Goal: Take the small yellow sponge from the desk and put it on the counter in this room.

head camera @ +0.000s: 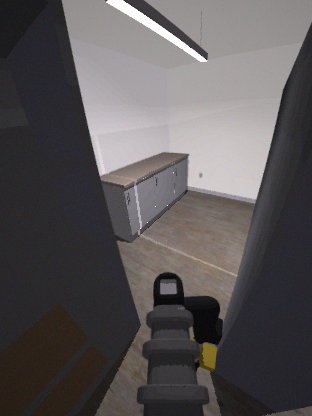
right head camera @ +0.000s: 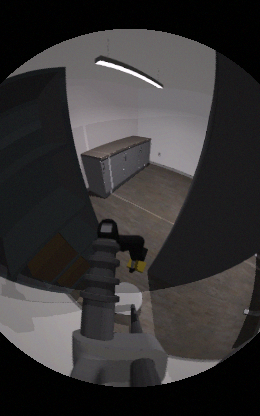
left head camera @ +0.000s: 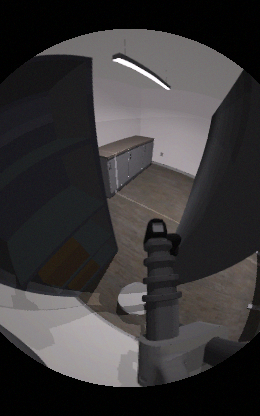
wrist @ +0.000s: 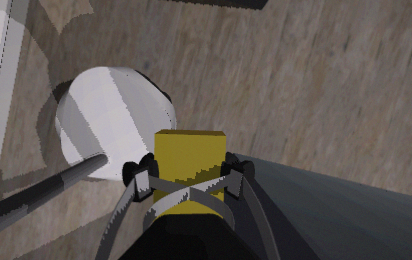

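Where they show: gripper, between the fingertips: (right head camera: 133,264) (wrist: 189,167); robot's base, origin of its link: (right head camera: 124,297) (left head camera: 135,297) (wrist: 126,122).
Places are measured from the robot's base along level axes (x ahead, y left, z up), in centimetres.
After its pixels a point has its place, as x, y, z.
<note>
The yellow sponge (wrist: 190,157) {27.3, -7.3, 86.5} (head camera: 208,356) {24.9, -12.4, 86.5} (right head camera: 137,265) {25.2, -10.8, 86.5} is between the two fingertips of my gripper (wrist: 189,167) {26.6, -8.7, 83.8}, which is shut on it and holds it above the floor. In the left head camera view the sponge does not show; the arm hides that spot. The counter (head camera: 150,167) {240.5, 17.9, 88.2} (left head camera: 127,145) {233.8, 15.1, 88.2} (right head camera: 117,147) {223.0, 23.4, 88.3}, a brown top on grey cabinets, stands ahead against the far left wall, well beyond the gripper. The desk does not show in a form I can make out.
A dark shelf unit (head camera: 102,200) {67.0, 26.1, 124.1} (left head camera: 101,165) {68.0, 25.2, 123.4} (right head camera: 75,150) {68.1, 25.2, 135.5} with brown boxes stands close on the left. A large dark panel (head camera: 280,280) {35.1, -32.4, 112.0} (left head camera: 230,200) {34.5, -33.2, 130.1} (right head camera: 215,200) {33.1, -35.3, 131.5} stands close on the right. Between them a gap of wooden floor (head camera: 200,225) {211.1, -57.5, -2.8} leads toward the counter. My white round base (wrist: 115,120) {1.6, 1.3, 18.7} shows below.
</note>
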